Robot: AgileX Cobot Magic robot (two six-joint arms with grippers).
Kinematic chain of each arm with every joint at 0, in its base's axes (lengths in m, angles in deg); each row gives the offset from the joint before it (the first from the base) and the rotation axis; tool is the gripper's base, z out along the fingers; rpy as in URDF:
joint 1: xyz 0 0 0.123 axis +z
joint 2: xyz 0 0 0 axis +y
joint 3: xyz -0.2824 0 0.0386 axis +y
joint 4: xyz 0.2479 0 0.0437 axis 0.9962 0 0.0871
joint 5: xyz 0 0 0 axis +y
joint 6: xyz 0.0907 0 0.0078 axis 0.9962 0 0.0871
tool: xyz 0 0 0 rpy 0 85 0
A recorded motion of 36 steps. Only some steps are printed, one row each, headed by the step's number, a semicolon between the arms.
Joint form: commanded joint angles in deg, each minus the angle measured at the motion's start. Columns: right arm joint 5, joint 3, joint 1, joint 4, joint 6, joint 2; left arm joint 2, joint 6, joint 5, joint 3, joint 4, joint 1.
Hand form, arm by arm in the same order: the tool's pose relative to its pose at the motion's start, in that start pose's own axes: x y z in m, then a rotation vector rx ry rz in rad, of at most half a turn. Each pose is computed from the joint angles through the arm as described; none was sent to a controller.
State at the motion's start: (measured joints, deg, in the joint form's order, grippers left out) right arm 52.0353 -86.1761 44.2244 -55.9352 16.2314 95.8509; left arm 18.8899 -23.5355 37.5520 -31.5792 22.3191 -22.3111
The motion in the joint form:
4: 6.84 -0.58 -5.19 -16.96 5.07 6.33; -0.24 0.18 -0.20 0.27 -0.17 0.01
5: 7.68 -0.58 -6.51 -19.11 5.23 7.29; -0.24 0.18 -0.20 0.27 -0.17 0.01
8: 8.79 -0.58 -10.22 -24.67 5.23 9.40; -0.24 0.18 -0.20 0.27 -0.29 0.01
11: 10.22 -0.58 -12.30 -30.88 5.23 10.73; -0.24 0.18 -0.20 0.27 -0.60 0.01
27: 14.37 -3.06 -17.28 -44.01 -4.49 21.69; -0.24 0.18 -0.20 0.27 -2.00 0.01
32: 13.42 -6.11 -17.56 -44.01 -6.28 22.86; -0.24 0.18 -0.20 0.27 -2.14 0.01
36: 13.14 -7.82 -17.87 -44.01 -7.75 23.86; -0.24 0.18 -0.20 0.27 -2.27 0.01
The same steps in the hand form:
4: 0.0188 -0.0175 0.0487 0.2717 0.1643 -0.1162; 0.0011 -0.0001 -0.0001 0.0028 -0.0020 0.0009
5: 0.0241 -0.0220 0.0575 0.3084 0.1949 -0.1378; 0.0011 -0.0001 -0.0001 0.0028 -0.0020 0.0009
8: 0.0382 -0.0364 0.0786 0.3959 0.2587 -0.1978; 0.0011 -0.0002 -0.0001 0.0040 -0.0015 -0.0008
11: 0.0451 -0.0475 0.0890 0.4860 0.2919 -0.2684; 0.0013 -0.0005 -0.0001 0.0070 -0.0002 -0.0051
27: 0.0690 -0.0398 0.1539 0.5925 0.4746 -0.6524; 0.0018 -0.0017 -0.0001 0.0206 0.0057 -0.0245
32: 0.0620 -0.0450 0.1580 0.5984 0.4643 -0.6589; 0.0018 -0.0019 -0.0001 0.0220 0.0063 -0.0264
36: 0.0599 -0.0471 0.1625 0.5992 0.4697 -0.6731; 0.0019 -0.0020 -0.0001 0.0233 0.0069 -0.0282

